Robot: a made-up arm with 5 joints.
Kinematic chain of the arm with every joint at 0, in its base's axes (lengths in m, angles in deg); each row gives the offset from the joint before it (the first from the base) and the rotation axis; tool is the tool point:
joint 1: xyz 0 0 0.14 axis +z
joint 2: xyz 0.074 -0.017 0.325 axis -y
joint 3: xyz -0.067 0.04 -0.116 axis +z
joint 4: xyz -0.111 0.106 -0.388 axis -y
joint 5: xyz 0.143 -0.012 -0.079 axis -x
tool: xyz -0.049 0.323 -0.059
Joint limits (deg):
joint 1: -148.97..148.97
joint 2: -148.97..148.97
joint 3: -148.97..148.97
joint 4: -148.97..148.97
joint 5: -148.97..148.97
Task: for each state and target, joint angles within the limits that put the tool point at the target. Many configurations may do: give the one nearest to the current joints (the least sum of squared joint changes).
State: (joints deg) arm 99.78 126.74 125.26 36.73 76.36
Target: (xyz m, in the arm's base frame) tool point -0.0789 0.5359 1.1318
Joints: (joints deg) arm 81.57 148.97 110.75 22.62 110.66
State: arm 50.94 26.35 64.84 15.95 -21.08
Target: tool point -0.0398 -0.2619 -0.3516
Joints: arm 69.25 8.32 89.68 -14.64 18.98
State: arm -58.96 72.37 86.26 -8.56 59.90
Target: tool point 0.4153 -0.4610 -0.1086
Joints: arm -71.78 64.35 89.31 46.43 53.43
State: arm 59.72 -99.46 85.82 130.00 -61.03
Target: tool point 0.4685 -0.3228 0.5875
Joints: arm 102.83 -86.04 110.75 108.08 -76.25
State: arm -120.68 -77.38 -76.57 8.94 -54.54
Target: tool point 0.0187 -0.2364 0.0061
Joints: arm -131.28 -24.34 -73.66 14.37 -44.10
